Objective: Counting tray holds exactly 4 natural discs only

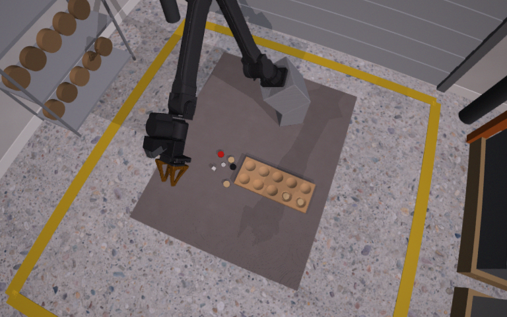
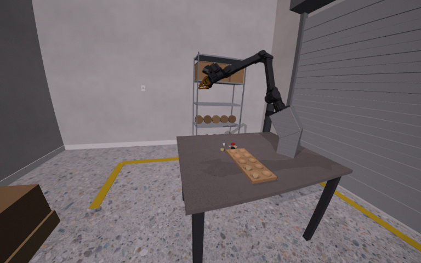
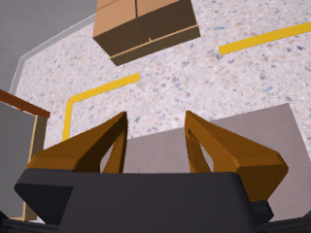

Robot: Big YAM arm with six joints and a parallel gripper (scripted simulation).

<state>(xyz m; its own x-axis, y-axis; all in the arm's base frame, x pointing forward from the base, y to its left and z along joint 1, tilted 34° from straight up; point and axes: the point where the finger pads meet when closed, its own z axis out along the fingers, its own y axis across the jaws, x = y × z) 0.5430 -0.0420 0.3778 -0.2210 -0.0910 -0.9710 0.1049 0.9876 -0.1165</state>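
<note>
Now: hand 46 cm above the black piece, 26 cm past it and 12 cm to the right of it. Round my hand: red piece: 46 cm below, 31 cm behind, 4 cm to the left; white cube: 46 cm below, 22 cm behind, 3 cm to the left; white disc: 47 cm below, 26 cm behind, 7 cm to the left.
</note>
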